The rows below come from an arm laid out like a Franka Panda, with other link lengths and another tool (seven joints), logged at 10 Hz.
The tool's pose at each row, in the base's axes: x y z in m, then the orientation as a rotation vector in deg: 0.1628, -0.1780, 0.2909, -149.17, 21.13, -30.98; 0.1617, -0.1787, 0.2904, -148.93, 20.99, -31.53; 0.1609, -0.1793, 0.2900, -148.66, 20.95, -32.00; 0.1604, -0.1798, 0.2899, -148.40, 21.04, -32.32; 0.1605, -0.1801, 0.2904, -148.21, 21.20, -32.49; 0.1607, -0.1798, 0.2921, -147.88, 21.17, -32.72; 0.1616, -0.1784, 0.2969, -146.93, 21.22, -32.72; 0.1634, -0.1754, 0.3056, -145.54, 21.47, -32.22; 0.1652, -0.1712, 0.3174, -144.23, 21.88, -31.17; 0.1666, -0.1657, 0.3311, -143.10, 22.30, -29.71
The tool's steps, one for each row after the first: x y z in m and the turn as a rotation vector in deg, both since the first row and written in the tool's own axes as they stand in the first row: -0.0009, 0.0010, -0.0003, 0.23, 0.37, -0.14; -0.0015, 0.0019, -0.0006, 0.46, 0.71, -0.19; -0.0018, 0.0024, -0.0009, 0.66, 0.96, -0.13; -0.0015, 0.0024, -0.0014, 0.79, 1.12, -0.01; -0.0009, 0.0013, -0.0026, 1.09, 1.29, 0.01; 0.0009, -0.0023, -0.0056, 1.98, 1.33, 0.29; 0.0042, -0.0094, -0.0108, 3.27, 1.08, 0.93; 0.0080, -0.0190, -0.0182, 4.48, 0.45, 1.76; 0.0116, -0.0305, -0.0267, 5.54, -0.49, 2.64
